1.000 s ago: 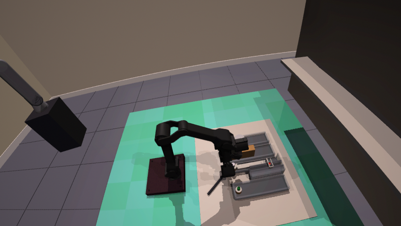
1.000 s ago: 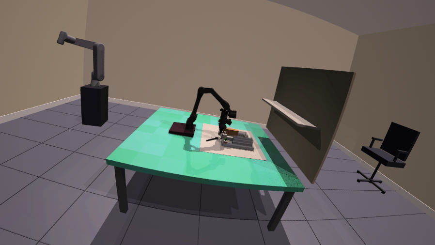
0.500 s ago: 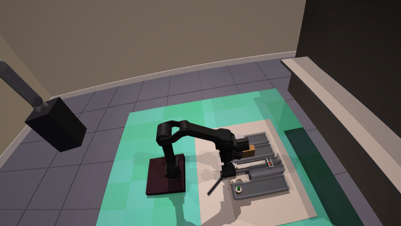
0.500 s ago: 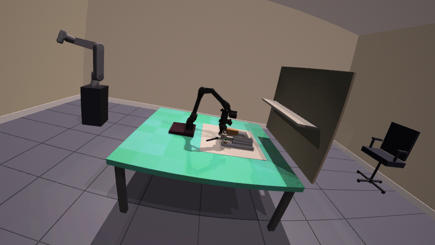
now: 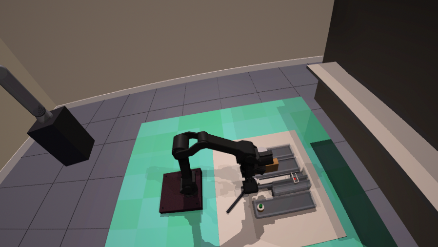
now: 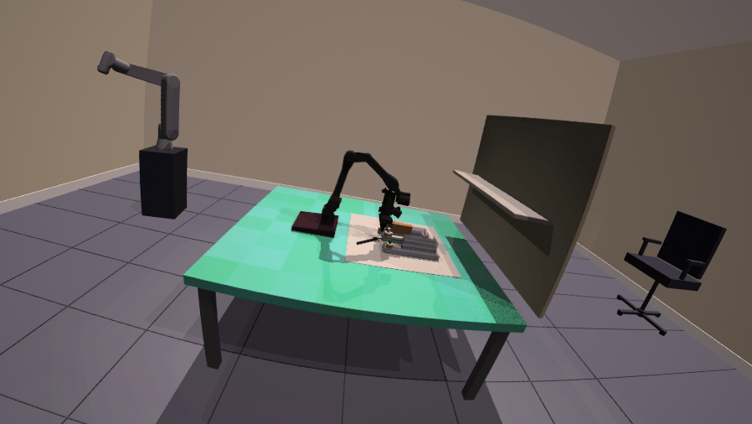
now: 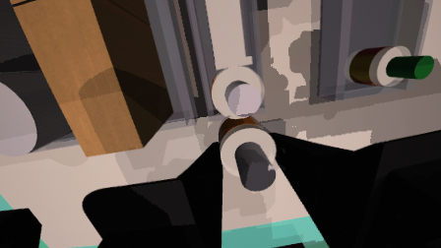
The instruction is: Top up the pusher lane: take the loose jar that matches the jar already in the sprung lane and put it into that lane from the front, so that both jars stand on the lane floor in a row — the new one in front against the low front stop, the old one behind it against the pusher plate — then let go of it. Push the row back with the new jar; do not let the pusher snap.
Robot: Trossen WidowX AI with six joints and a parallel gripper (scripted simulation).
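Right now the beige mat is 100 mm ahead of my gripper tip, 10 mm to the right of it and 50 mm below it. Also, from my gripper tip: black pen (80 mm behind, 60 mm to the right, 40 mm below); then red mark (210 mm ahead, 80 mm to the right, 20 mm above); then sprung lane (170 mm ahead, 60 mm to the right, 30 mm below).
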